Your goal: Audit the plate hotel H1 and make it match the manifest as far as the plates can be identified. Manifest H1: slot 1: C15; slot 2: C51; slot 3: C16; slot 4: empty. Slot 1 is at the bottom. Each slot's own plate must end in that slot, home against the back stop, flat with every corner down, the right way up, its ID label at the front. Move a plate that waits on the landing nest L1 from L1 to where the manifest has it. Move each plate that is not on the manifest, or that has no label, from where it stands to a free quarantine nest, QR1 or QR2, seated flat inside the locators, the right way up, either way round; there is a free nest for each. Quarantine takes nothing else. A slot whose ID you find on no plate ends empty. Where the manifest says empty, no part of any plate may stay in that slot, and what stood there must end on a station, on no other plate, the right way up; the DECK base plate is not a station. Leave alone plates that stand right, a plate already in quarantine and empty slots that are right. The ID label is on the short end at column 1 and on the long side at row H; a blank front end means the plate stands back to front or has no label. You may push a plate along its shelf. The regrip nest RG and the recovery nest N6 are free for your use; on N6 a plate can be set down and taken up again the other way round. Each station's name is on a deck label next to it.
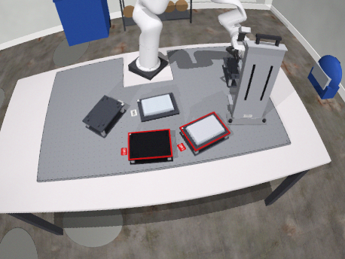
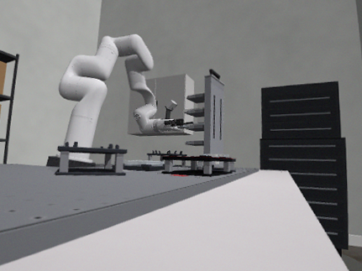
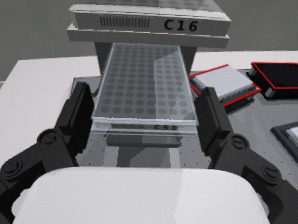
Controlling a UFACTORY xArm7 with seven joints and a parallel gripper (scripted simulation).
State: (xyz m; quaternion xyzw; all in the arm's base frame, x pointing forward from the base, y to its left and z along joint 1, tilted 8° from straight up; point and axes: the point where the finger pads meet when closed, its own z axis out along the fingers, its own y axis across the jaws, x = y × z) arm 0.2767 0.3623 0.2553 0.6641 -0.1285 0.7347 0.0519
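The plate labelled C16 is 7 cm ahead of my hand, 2 cm to the right of it and 5 cm above it. From my hand the other things lie so: RG label: 21 cm behind, 5 cm to the left, 21 cm below; H1 label: 4 cm ahead, 9 cm to the left, 21 cm below; white plate: 19 cm ahead, 25 cm to the right, 16 cm below.
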